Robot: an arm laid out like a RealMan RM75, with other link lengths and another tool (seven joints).
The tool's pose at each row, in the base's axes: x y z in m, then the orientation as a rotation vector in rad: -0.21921, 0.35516, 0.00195, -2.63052, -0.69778, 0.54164; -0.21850, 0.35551, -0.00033, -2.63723, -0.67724, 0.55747; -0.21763, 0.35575, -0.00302, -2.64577, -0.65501, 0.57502; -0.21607, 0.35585, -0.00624, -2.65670, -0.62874, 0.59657; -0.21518, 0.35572, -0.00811, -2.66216, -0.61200, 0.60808; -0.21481, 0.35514, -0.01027, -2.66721, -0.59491, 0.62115; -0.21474, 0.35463, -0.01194, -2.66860, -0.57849, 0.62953; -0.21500, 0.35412, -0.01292, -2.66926, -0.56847, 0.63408; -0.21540, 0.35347, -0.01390, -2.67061, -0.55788, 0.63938; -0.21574, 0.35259, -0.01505, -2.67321, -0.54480, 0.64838; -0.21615, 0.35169, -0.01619, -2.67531, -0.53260, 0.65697; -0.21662, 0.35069, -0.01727, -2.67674, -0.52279, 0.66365; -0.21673, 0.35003, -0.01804, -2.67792, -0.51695, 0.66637; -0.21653, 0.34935, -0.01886, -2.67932, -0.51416, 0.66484
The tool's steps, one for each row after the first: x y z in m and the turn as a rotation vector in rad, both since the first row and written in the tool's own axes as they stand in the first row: 0.00137, 0.00098, 0.00173, 0.00105, -0.00785, 0.01752; 0.00291, 0.00230, 0.00371, 0.00077, -0.01677, 0.03697; 0.00508, 0.00423, 0.00580, -0.00067, -0.02798, 0.06034; 0.00623, 0.00550, 0.00698, -0.00040, -0.03350, 0.07438; 0.00680, 0.00705, 0.00853, 0.00022, -0.04005, 0.08875; 0.00703, 0.00822, 0.00981, 0.00392, -0.04320, 0.10082; 0.00681, 0.00896, 0.01065, 0.00631, -0.04473, 0.10804; 0.00641, 0.00975, 0.01151, 0.00819, -0.04675, 0.11596; 0.00598, 0.01083, 0.01243, 0.00954, -0.05104, 0.12644; 0.00547, 0.01190, 0.01338, 0.01102, -0.05517, 0.13615; 0.00485, 0.01300, 0.01427, 0.01241, -0.05833, 0.14385; 0.00462, 0.01382, 0.01482, 0.01294, -0.05935, 0.14833; 0.00464, 0.01481, 0.01527, 0.01249, -0.05790, 0.15027
